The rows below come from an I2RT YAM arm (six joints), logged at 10 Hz.
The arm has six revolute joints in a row. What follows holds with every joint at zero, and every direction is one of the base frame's.
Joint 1 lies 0.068 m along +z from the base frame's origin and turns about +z.
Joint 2 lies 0.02 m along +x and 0.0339 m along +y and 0.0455 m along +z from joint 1 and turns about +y.
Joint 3 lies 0.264 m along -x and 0.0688 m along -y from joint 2 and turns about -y.
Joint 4 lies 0.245 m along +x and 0.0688 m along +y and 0.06 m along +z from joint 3 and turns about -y.
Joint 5 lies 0.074 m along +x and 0.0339 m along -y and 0.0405 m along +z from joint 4 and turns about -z.
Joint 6 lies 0.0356 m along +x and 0.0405 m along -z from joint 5 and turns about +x.
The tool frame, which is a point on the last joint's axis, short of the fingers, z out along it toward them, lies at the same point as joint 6; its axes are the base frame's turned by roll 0, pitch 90 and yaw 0 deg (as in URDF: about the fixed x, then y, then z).
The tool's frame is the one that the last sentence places.
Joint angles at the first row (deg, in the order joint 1, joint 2, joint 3, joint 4, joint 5, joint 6):
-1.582, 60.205, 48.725, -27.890, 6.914, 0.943
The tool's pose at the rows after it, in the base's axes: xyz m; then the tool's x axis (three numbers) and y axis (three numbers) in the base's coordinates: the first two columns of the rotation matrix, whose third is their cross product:
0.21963 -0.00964 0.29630 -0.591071 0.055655 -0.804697 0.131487 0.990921 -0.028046
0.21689 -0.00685 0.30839 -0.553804 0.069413 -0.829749 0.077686 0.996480 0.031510
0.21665 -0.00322 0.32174 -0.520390 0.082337 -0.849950 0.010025 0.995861 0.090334
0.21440 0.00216 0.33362 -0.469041 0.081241 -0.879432 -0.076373 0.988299 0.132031
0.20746 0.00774 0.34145 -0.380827 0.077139 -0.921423 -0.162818 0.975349 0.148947
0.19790 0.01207 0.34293 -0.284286 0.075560 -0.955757 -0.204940 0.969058 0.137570
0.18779 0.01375 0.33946 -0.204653 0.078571 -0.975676 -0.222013 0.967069 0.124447
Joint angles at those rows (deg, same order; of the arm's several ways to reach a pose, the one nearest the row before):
-1.582, 58.185, 49.812, -28.213, 5.760, 2.265
-1.582, 56.985, 51.109, -28.001, 1.381, 3.102
-1.412, 56.646, 53.088, -27.774, -3.412, 3.992
-0.762, 55.589, 53.907, -25.831, -8.093, 4.344
0.124, 52.856, 52.253, -20.906, -11.816, 4.569
1.290, 49.299, 48.887, -15.024, -12.348, 4.812
1.910, 45.675, 45.017, -9.979, -12.132, 5.008

